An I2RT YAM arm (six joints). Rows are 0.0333 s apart.
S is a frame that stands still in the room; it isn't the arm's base.
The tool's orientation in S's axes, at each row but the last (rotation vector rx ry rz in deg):
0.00 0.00 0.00
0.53 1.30 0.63
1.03 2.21 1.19
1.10 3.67 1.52
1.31 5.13 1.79
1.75 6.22 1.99
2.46 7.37 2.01
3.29 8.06 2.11
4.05 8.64 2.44
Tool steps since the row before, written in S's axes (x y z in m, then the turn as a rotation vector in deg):
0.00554 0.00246 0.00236 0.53 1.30 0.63
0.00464 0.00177 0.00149 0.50 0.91 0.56
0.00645 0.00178 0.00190 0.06 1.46 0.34
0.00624 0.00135 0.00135 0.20 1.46 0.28
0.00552 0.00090 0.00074 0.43 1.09 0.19
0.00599 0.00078 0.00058 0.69 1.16 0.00
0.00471 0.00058 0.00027 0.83 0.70 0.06
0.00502 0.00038 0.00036 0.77 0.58 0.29
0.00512 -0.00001 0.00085 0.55 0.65 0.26
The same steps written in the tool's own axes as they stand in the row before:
0.00554 0.00246 0.00236 0.53 1.30 0.63
0.00462 0.00173 0.00158 0.50 0.91 0.56
0.00641 0.00168 0.00212 0.08 1.46 0.32
0.00618 0.00121 0.00172 0.22 1.46 0.27
0.00546 0.00075 0.00121 0.45 1.08 0.20
0.00592 0.00060 0.00121 0.73 1.14 0.04
0.00466 0.00044 0.00085 0.84 0.67 0.14
0.00493 0.00024 0.00104 0.75 0.57 0.36
0.00493 -0.00014 0.00161 0.54 0.65 0.30

